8 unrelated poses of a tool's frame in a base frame.
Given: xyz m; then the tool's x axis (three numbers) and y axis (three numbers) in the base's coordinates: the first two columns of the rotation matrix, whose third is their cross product.
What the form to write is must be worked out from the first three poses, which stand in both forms.
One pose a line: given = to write
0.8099, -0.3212, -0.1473, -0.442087, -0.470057, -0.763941, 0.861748, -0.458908, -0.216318 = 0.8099, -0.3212, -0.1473, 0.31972, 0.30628, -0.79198, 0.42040
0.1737, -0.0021, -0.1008, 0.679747, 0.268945, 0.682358, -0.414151, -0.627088, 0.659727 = 0.1737, -0.0021, -0.1008, 0.80959, -0.04484, 0.39764, 0.42947
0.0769, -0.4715, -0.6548, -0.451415, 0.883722, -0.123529, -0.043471, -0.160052, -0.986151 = 0.0769, -0.4715, -0.6548, -0.38664, -0.54330, 0.65615, 0.35327
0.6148, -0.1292, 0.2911, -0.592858, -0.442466, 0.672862, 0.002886, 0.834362, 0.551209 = 0.6148, -0.1292, 0.2911, 0.12861, -0.85449, -0.25745, 0.43247
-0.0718, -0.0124, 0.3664, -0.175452, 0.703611, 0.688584, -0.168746, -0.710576, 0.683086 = -0.0718, -0.0124, 0.3664, 0.56827, 0.23530, 0.72963, 0.29890
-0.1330, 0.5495, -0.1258, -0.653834, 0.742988, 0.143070, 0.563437, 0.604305, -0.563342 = -0.1330, 0.5495, -0.1258, -0.37269, -0.87634, 0.24279, 0.18488
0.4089, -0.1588, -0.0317, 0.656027, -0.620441, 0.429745, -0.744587, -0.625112, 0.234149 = 0.4089, -0.1588, -0.0317, 0.88786, -0.38436, 0.15574, 0.19928
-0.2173, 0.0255, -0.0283, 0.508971, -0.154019, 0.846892, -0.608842, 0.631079, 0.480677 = -0.2173, 0.0255, -0.0283, 0.40326, -0.47294, 0.14780, 0.76933
